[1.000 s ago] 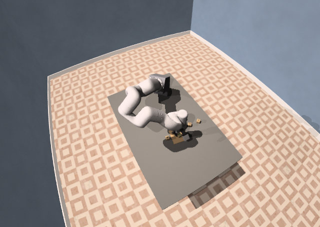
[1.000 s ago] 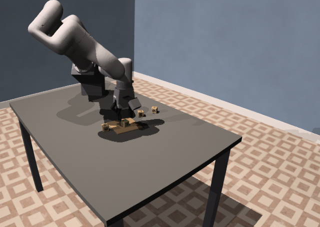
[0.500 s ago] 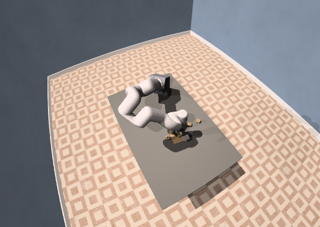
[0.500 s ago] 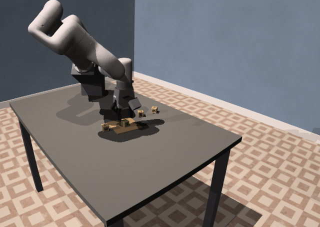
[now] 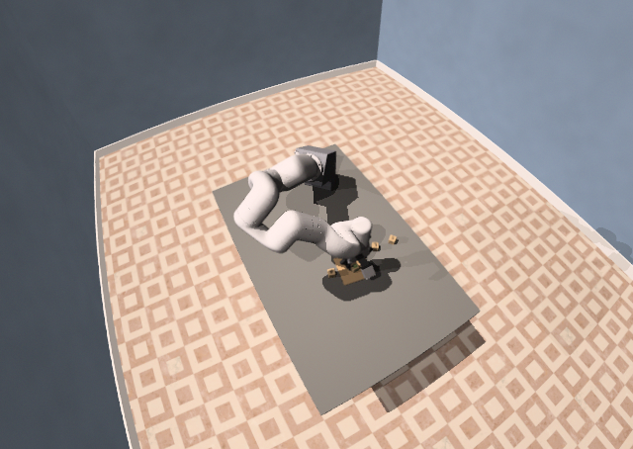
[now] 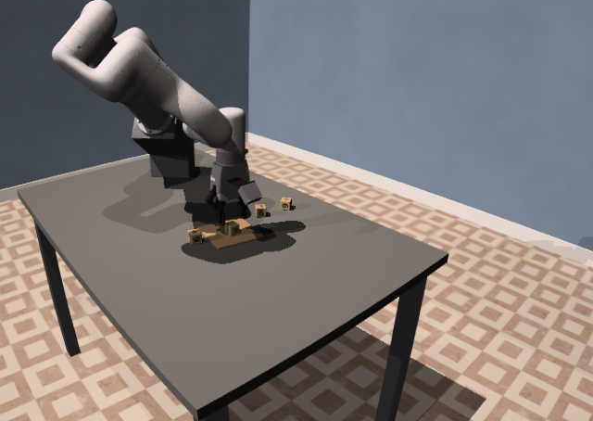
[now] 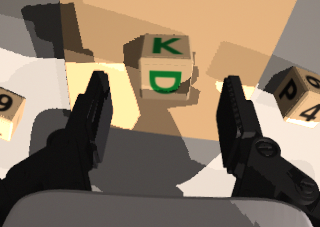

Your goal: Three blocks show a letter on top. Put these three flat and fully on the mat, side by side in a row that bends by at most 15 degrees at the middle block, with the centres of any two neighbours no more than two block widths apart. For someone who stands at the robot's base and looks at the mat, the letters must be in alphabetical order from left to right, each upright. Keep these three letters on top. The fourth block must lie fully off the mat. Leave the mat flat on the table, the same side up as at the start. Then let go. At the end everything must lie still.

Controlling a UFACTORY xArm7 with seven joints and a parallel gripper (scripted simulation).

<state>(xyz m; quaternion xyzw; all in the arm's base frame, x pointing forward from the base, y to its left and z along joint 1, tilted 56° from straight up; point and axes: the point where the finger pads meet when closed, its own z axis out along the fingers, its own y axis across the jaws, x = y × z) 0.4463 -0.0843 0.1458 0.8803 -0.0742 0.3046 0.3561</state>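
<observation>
Now: hand 1 cm past the tan mat, 1 cm to the right of it and 6 cm above it.
</observation>
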